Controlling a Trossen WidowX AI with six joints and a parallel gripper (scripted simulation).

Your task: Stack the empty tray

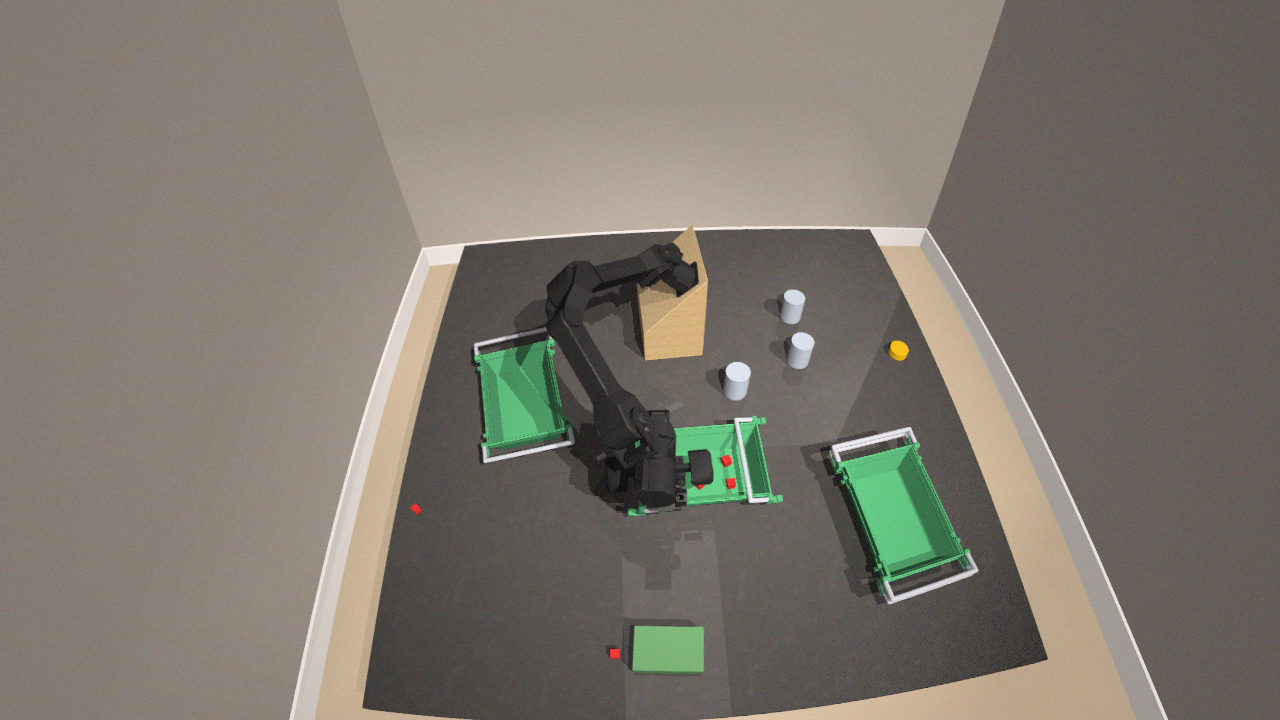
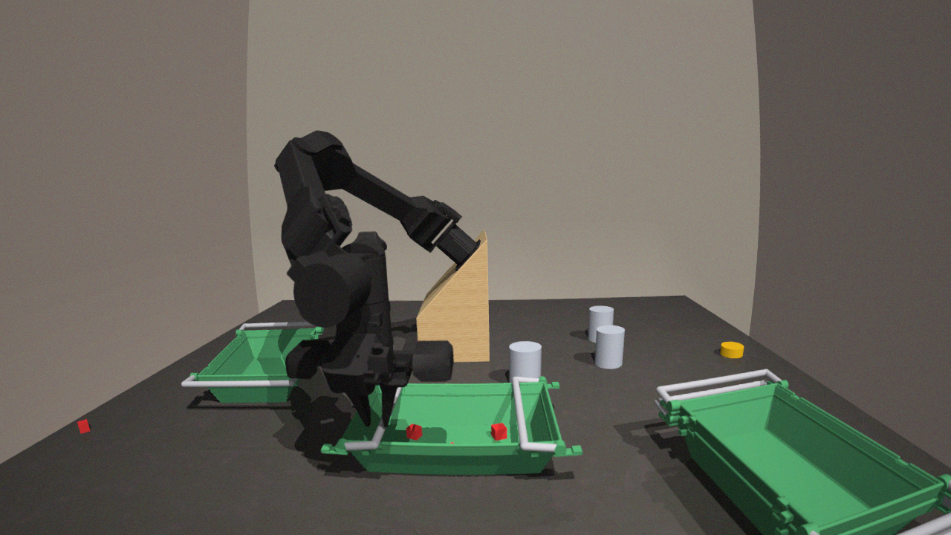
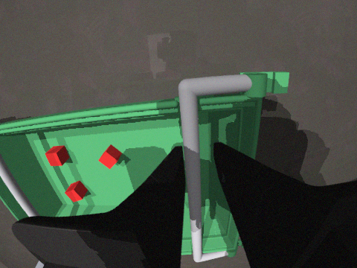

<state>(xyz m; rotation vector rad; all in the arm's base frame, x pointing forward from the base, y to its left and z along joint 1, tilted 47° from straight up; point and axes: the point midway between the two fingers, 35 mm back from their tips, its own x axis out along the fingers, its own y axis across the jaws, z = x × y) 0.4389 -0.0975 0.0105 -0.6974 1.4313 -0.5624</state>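
The tray is 250 mm behind my gripper tip, 300 mm to the right of it and 20 mm below it. Also, from my gripper tip: flat green slab: 300 mm ahead, 10 mm to the left, 50 mm below; then yellow disc: 380 mm behind, 620 mm to the left, 60 mm below.
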